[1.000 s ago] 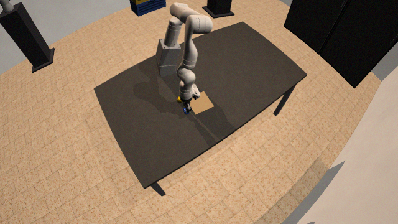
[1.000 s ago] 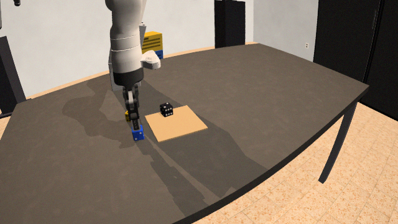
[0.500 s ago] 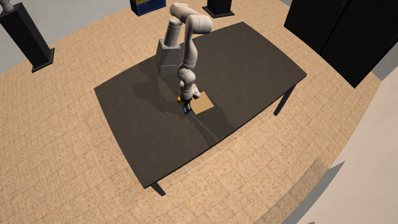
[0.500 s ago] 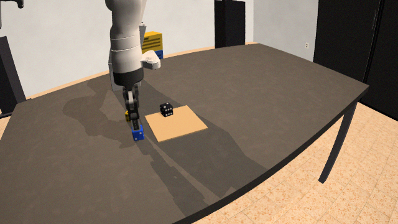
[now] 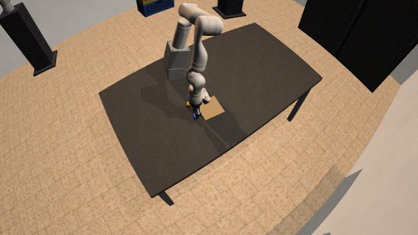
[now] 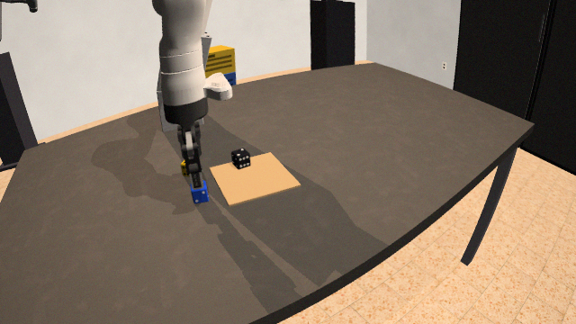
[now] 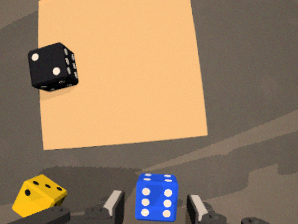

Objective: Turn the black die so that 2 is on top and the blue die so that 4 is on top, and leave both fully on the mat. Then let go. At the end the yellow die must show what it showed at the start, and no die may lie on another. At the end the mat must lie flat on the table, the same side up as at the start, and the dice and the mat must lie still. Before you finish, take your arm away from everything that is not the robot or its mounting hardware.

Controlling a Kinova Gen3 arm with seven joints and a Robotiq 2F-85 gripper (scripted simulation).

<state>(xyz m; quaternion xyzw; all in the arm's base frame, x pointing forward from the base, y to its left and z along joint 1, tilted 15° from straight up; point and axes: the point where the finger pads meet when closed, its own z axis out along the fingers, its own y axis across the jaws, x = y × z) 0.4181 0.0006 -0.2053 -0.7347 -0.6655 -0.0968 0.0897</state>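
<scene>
Now: the blue die 40 mm below my hand. Also, from my hand: yellow die (100 mm behind, 40 mm below); then tan mat (30 mm behind, 110 mm to the left, 50 mm below); then black die (80 mm behind, 100 mm to the left, 40 mm below).
</scene>
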